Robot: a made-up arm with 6 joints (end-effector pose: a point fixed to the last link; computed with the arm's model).
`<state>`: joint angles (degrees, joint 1 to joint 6).
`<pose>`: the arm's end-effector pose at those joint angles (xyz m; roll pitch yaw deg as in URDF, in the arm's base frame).
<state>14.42 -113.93 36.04 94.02 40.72 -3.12</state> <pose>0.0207 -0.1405 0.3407 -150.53 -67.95 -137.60</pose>
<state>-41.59 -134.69 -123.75 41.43 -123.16 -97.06</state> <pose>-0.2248 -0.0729 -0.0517 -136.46 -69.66 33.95</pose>
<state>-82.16 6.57 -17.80 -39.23 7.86 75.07</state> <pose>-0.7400 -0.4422 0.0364 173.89 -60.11 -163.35</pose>
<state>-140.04 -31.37 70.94 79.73 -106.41 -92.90</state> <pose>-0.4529 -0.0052 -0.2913 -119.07 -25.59 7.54</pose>
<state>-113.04 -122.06 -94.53 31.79 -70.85 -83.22</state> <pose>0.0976 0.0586 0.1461 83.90 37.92 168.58</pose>
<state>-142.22 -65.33 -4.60 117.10 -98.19 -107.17</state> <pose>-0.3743 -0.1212 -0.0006 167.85 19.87 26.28</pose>
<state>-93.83 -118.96 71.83 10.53 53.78 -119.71</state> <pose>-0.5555 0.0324 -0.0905 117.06 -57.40 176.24</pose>
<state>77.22 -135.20 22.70 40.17 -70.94 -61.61</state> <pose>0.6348 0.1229 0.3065 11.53 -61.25 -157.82</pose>
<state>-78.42 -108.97 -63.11 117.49 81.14 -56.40</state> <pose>-0.3523 0.0324 0.0956 8.84 -48.34 12.74</pose>
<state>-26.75 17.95 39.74 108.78 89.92 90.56</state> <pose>0.0604 -0.6659 0.4189 132.12 28.10 55.27</pose>
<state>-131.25 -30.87 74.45 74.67 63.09 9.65</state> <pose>-0.1371 -0.2795 0.0389 78.68 19.39 81.68</pose>
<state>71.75 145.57 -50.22 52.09 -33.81 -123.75</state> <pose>0.1061 -0.1676 0.6250 -13.99 24.64 -94.38</pose>
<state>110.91 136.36 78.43 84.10 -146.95 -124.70</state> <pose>0.5550 -0.3341 0.0869 -143.72 3.20 126.79</pose>
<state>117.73 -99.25 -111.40 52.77 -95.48 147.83</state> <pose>0.4031 -0.2426 0.2712 -136.22 -51.72 -76.40</pose>
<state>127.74 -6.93 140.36 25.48 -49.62 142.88</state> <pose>0.4523 -0.1622 0.0584 85.90 -33.82 17.55</pose>
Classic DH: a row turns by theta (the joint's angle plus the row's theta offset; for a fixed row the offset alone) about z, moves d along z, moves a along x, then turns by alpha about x. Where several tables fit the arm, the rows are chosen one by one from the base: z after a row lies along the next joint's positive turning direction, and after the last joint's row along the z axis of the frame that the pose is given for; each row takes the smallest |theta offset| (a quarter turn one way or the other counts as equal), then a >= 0, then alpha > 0; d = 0 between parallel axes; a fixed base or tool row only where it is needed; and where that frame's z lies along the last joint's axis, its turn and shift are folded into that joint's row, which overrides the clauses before.
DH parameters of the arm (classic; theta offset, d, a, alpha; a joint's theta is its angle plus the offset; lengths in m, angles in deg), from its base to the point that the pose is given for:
base (fixed): 0 0.198 0 -90
joint 1: 0 -0.163 -0.093 -90
joint 2: -90 -0.303 0.047 90
joint 3: -90 -0.219 0.099 90
joint 4: 0 0.243 0.029 -90
joint 5: 0 0.243 0.043 90
joint 6: 90 -0.033 0.058 90
tool (fixed): 180 0.275 0 0

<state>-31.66 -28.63 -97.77 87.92 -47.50 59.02</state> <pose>-0.2585 0.2946 0.0861 157.51 47.80 -78.86</pose>
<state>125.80 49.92 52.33 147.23 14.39 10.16</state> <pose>0.2245 -0.6282 0.1779 -9.70 -8.86 68.54</pose>
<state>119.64 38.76 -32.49 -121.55 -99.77 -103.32</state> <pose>0.1752 -0.4833 0.1377 -55.33 62.34 65.11</pose>
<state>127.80 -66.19 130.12 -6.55 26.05 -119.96</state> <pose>0.4823 0.1583 0.1100 -153.00 29.56 -49.08</pose>
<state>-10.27 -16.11 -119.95 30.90 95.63 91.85</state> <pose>-0.4187 0.0890 0.2772 82.07 -67.17 -94.35</pose>
